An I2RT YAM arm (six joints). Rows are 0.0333 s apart.
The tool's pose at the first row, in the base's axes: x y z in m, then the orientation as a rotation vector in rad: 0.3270 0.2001 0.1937 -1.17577 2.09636 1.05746
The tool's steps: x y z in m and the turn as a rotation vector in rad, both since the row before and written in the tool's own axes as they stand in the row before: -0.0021 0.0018 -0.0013 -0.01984 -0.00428 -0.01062; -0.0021 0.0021 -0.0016 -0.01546 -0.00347 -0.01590; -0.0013 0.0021 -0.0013 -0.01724 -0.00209 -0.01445; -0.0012 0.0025 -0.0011 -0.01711 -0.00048 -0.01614; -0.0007 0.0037 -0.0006 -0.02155 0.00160 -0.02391; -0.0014 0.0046 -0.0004 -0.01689 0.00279 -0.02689; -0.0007 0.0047 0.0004 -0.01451 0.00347 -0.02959; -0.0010 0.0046 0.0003 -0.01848 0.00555 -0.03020; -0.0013 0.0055 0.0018 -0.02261 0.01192 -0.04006; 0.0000 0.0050 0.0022 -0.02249 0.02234 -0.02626; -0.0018 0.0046 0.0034 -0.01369 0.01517 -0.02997; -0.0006 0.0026 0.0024 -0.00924 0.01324 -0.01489; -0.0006 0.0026 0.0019 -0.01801 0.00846 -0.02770; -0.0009 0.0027 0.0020 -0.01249 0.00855 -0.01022
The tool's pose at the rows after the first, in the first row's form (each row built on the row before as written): 0.3264 0.2006 0.1967 -1.19179 2.07864 1.07735; 0.3255 0.2009 0.1999 -1.21104 2.05837 1.08932; 0.3242 0.2010 0.2024 -1.23078 2.03955 1.10334; 0.3225 0.2013 0.2048 -1.25310 2.02033 1.11566; 0.3195 0.2020 0.2070 -1.28590 1.99433 1.12841; 0.3159 0.2033 0.2100 -1.31959 1.96768 1.13372; 0.3119 0.2048 0.2120 -1.35456 1.93951 1.13452; 0.3080 0.2063 0.2142 -1.39343 1.91051 1.13819; 0.3032 0.2092 0.2161 -1.44718 1.87495 1.13824; 0.2982 0.2115 0.2165 -1.49834 1.85837 1.13870; 0.2939 0.2156 0.2175 -1.54133 1.83549 1.13141; 0.2912 0.2180 0.2174 -1.56871 1.82686 1.12701; 0.2885 0.2199 0.2176 -1.60638 1.79966 1.12896; 0.2857 0.2220 0.2179 -1.62811 1.79119 1.13255
